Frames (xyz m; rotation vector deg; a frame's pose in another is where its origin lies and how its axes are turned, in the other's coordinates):
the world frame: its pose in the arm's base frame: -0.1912 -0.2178 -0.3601 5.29 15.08 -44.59
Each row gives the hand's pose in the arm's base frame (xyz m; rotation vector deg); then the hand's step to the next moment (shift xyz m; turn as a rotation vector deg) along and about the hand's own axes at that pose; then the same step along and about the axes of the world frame.
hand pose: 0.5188 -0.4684 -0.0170 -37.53 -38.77 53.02
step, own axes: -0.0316 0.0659 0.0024 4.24 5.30 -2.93
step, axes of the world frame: -0.0192 -0.0311 -0.0634 -1.41 4.96 -5.29
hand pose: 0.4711 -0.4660 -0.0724 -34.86 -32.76 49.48
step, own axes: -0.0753 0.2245 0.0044 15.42 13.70 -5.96
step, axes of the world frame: -0.0988 -0.0717 -0.2030 -6.14 16.58 -12.18
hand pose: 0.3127 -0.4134 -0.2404 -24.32 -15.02 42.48
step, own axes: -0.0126 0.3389 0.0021 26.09 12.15 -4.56
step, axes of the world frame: -0.2487 0.0062 -0.2305 -6.10 27.01 -9.08
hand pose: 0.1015 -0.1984 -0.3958 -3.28 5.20 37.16
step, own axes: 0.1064 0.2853 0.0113 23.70 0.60 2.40
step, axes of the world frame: -0.2566 0.1456 -0.0762 2.53 23.67 1.01
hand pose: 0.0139 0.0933 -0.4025 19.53 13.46 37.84
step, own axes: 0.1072 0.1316 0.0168 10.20 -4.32 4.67
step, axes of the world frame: -0.1146 0.1235 0.0264 6.07 9.78 3.47
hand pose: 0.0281 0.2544 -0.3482 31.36 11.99 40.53
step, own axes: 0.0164 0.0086 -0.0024 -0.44 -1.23 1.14
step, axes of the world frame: -0.0080 0.0169 0.0008 1.49 -0.54 0.71
